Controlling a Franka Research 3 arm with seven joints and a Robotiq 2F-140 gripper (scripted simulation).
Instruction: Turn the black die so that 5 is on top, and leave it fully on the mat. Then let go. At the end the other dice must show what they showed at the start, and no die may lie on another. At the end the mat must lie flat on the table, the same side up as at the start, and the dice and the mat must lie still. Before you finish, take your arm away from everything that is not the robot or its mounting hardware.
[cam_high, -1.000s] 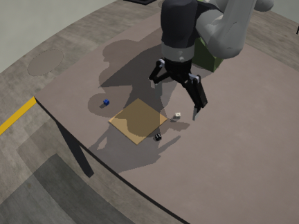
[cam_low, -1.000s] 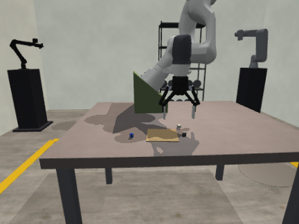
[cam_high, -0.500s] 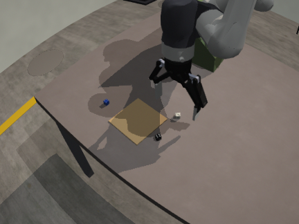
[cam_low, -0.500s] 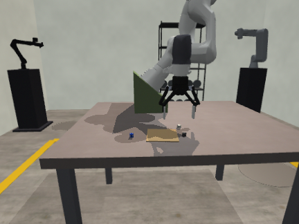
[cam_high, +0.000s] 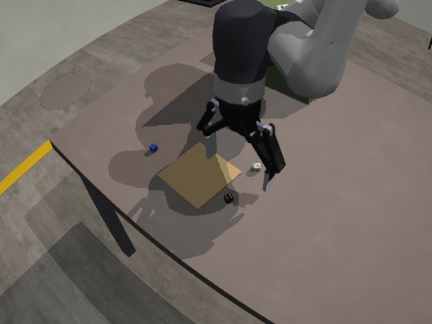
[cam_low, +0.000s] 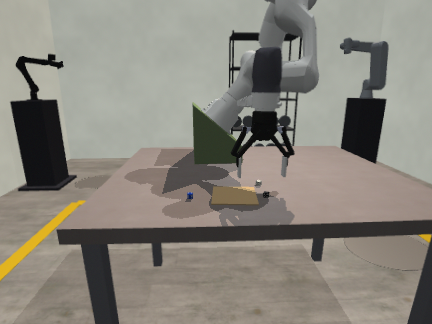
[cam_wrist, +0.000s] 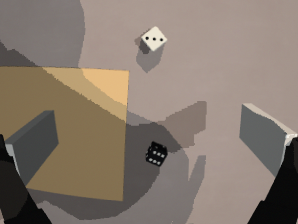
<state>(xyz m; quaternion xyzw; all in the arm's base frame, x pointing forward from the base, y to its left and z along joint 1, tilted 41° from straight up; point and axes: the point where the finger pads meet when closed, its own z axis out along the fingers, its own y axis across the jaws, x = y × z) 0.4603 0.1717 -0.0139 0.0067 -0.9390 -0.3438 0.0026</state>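
My hand is 5 cm short of the black die, 1 cm to the right of it and 5 cm above it. Round my hand: blue die (4 cm ahead, 23 cm to the right, 5 cm below); then tan mat (3 cm ahead, 9 cm to the right, 6 cm below); then white die (6 cm behind, 1 cm to the left, 5 cm below).
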